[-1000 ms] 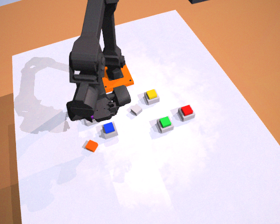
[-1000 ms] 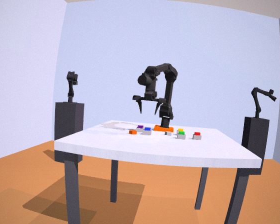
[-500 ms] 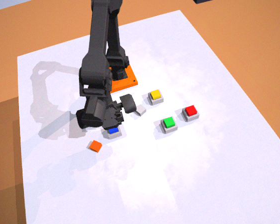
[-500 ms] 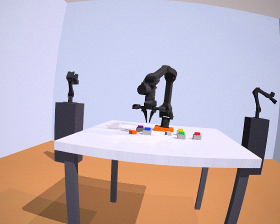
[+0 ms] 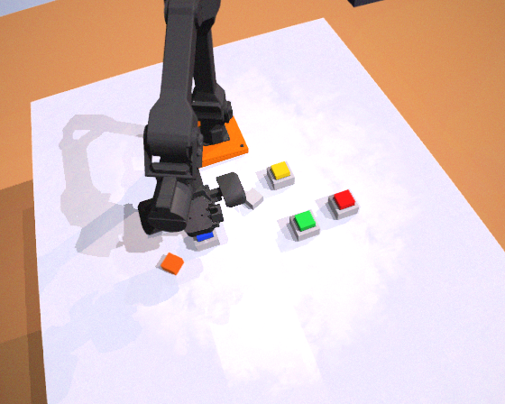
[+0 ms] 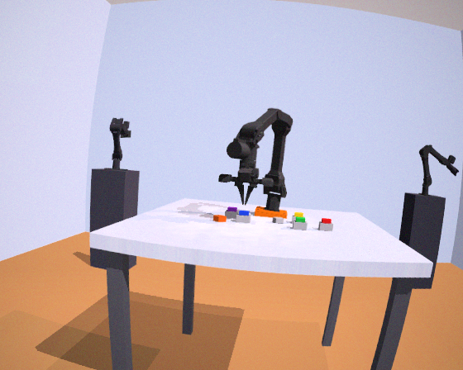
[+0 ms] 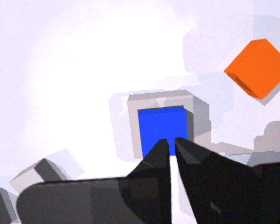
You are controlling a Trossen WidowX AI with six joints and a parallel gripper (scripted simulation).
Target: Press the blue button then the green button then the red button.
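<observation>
Right now my gripper tip is 3 cm above the blue button. From my gripper tip the other things lie so: purple button: 8 cm behind, 5 cm to the right, 3 cm below; orange block: 3 cm ahead, 8 cm to the right, 5 cm below; grey block: 5 cm behind, 12 cm to the left, 5 cm below.
</observation>
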